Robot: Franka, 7 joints.
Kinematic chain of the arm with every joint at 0, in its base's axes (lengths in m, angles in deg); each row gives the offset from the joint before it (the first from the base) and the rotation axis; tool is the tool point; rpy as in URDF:
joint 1: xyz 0 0 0.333 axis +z
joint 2: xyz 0 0 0 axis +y
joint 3: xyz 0 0 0.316 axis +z
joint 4: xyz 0.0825 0 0 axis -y
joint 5: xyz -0.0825 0 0.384 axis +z
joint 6: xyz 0 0 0 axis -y
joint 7: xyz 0.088 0 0 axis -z
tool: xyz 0 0 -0.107 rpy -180 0 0
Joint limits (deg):
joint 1: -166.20..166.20
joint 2: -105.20..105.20
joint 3: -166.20..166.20
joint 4: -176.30..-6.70
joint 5: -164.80..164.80
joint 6: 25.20..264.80
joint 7: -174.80..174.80
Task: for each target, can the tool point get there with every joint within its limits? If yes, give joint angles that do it. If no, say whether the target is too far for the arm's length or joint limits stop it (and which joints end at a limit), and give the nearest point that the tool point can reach.
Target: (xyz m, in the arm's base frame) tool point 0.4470 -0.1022 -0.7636
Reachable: no: too far | nearest point 0.3717 -0.0850 -0.3517 | short by 0.419 m
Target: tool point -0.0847 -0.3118 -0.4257
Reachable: no: joint limits stop it (at a limit: joint 2) | nearest point -0.0835 -0.3075 -0.3596 | short by 0.066 m
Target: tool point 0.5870 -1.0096 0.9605
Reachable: no: too far | nearest point 0.3798 -0.6533 0.7391 | short by 0.468 m
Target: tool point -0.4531 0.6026 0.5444
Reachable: yes | joints 140.89 56.83 -64.99 -32.89 86.79 75.33 88.63
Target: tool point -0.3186 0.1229 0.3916
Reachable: yes | joints 91.25 -59.90 48.91 -161.71 95.82 79.74 -130.92
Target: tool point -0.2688 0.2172 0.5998
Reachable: yes | joints 25.91 56.21 119.38 -133.91 63.15 76.73 -51.47
